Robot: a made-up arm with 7 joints.
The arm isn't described. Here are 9 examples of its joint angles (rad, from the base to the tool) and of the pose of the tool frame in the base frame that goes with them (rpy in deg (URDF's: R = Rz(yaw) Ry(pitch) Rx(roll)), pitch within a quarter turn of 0, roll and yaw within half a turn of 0; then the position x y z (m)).
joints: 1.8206 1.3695 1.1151 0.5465 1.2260 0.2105 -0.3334
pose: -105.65 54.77 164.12 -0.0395 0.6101 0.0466
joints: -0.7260 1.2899 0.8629 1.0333 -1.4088 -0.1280 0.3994
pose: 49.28 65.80 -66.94 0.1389 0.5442 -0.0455
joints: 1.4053 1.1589 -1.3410 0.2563 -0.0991 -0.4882 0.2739
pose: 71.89 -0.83 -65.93 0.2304 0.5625 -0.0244
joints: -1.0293 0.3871 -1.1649 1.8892 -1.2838 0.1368 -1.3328
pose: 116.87 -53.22 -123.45 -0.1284 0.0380 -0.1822
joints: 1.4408 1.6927 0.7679 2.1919 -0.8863 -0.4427 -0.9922
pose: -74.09 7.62 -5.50 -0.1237 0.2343 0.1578
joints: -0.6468 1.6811 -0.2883 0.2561 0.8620 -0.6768 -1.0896
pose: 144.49 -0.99 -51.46 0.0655 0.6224 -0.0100
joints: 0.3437 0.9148 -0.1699 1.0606 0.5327 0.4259 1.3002
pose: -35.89 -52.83 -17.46 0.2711 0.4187 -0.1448
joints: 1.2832 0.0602 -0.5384 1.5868 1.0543 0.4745 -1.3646
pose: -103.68 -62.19 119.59 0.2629 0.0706 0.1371
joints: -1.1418 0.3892 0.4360 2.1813 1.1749 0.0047 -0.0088
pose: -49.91 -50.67 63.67 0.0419 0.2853 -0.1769
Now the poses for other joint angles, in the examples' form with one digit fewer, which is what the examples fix.
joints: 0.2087 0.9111 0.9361 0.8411 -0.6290 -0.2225 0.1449
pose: 101.4 -32.9 -46.7 0.127 0.562 -0.089
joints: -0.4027 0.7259 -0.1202 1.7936 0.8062 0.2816 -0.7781
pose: 27.3 -55.0 3.2 0.160 0.264 -0.216
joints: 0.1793 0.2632 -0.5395 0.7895 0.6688 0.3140 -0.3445
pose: 7.5 -29.8 2.5 0.213 0.195 -0.356
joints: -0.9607 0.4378 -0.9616 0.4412 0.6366 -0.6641 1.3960
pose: -91.6 1.5 -19.8 -0.313 0.286 -0.290
